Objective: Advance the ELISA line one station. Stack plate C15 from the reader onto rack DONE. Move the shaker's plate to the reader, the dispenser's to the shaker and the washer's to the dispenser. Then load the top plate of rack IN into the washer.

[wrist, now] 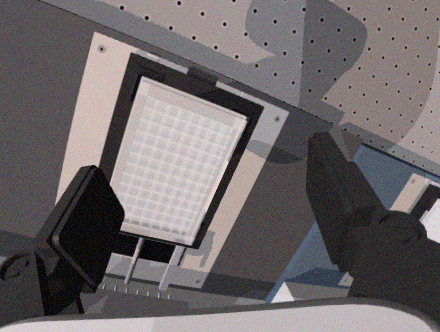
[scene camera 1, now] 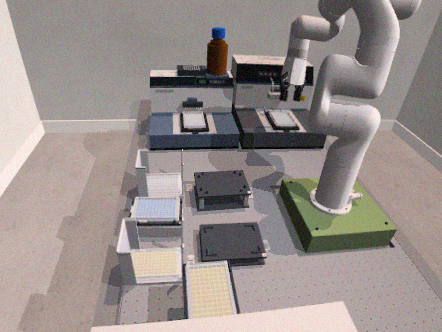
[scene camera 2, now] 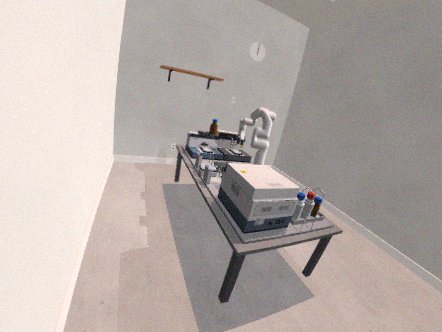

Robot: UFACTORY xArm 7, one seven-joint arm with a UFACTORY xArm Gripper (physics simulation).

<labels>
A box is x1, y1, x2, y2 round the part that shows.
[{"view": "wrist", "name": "my gripper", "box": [0, 132, 439, 331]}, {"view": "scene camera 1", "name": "my gripper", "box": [279, 56, 306, 101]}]
</labels>
